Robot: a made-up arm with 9 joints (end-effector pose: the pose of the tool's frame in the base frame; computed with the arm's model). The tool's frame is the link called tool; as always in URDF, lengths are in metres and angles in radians. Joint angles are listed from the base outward.
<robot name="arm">
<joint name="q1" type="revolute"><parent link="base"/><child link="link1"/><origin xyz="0 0 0.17" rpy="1.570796 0 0"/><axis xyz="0 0 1"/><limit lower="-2.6" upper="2.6" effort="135" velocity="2.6"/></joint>
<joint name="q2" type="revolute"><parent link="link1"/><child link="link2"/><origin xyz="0.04 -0.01 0.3" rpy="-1.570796 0 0"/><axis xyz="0 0 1"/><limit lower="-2.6" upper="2.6" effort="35" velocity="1.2"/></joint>
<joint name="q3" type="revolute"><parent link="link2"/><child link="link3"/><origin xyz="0.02 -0.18 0.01" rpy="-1.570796 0 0"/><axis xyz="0 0 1"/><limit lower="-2.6" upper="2.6" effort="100" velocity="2.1"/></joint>
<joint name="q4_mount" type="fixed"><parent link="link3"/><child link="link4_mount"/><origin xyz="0.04 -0.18 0.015" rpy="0 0 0"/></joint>
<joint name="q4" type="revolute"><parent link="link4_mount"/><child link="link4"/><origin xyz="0.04 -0.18 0.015" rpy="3.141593 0 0"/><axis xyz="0 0 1"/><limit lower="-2.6" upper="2.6" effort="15" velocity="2.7"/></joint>
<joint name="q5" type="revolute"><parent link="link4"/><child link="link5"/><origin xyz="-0.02 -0.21 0.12" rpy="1.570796 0 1.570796"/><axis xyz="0 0 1"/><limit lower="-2.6" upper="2.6" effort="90" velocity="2.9"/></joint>
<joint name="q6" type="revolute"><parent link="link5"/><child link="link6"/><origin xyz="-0.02 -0.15 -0.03" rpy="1.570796 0 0"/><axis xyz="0 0 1"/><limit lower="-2.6" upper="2.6" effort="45" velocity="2.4"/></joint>
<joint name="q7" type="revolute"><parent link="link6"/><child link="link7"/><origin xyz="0.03 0.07 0.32" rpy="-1.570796 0 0"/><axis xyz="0 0 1"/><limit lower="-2.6" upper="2.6" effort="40" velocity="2.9"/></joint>
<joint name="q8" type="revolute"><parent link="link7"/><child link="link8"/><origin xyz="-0.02 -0.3 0.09" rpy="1.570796 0 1.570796"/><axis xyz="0 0 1"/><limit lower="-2.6" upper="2.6" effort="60" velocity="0.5"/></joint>
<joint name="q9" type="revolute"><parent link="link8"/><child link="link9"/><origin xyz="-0.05 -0.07 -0.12" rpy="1.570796 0 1.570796"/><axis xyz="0 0 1"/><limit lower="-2.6" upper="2.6" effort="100" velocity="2"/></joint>
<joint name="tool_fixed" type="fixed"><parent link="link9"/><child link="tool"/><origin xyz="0.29 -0.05 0.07" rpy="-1.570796 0 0"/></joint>
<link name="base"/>
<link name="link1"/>
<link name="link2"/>
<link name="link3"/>
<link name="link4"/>
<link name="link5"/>
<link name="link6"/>
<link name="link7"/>
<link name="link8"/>
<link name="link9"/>
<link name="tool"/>
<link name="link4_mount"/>
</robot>
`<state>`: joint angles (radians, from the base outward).
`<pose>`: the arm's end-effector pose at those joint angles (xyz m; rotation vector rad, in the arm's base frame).
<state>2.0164 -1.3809 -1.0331 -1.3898 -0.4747 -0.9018 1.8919 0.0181 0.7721</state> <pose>-0.3454 0.0536 0.2435 -1.3356 2.1020 -0.2623</pose>
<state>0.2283 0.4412 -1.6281 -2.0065 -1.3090 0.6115 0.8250 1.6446 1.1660</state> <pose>-0.1225 -0.3625 -0.6739 0.5540 -0.1875 1.3189</pose>
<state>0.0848 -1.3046 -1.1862 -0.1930 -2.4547 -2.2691 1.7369 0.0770 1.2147</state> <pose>-0.4856 -0.2517 -0.2336 -0.2402 -0.2232 0.5888</pose>
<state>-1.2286 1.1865 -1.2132 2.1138 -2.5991 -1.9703 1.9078 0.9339 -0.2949</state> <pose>1.0844 -0.3405 -0.3242 -0.7794 -0.3369 1.1088</pose>
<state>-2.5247 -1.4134 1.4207 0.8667 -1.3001 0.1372 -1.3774 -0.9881 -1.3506</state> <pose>0.2343 -0.5703 0.8168 1.9764 -0.4662 -1.0395</pose>
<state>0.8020 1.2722 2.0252 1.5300 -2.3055 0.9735 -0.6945 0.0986 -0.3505</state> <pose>0.9636 -0.5541 0.6435 2.3687 0.7881 1.9056</pose>
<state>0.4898 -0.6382 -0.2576 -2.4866 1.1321 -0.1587 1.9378 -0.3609 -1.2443</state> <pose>0.2548 -0.9018 0.2487 -2.4347 0.5016 0.4583</pose>
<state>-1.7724 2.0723 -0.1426 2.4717 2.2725 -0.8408 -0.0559 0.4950 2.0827</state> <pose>-0.0623 0.1266 -0.5331 0.2509 -0.4636 1.6353</pose>
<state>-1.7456 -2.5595 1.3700 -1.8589 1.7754 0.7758 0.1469 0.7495 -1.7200</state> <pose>-0.4714 -0.5439 0.7826 1.2433 -1.8267 -0.6556</pose>
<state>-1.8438 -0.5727 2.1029 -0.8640 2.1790 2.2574 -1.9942 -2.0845 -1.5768</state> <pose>-0.0678 -0.7362 -0.2446 -0.5173 -0.0602 1.0539</pose>
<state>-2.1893 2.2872 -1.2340 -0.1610 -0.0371 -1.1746 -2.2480 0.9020 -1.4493</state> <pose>-0.2081 -0.3430 -0.2188 0.0403 2.3961 0.5133</pose>
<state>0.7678 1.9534 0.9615 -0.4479 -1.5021 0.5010 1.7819 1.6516 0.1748</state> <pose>0.2131 -0.5926 -0.0837 -0.9584 1.2483 1.8289</pose>
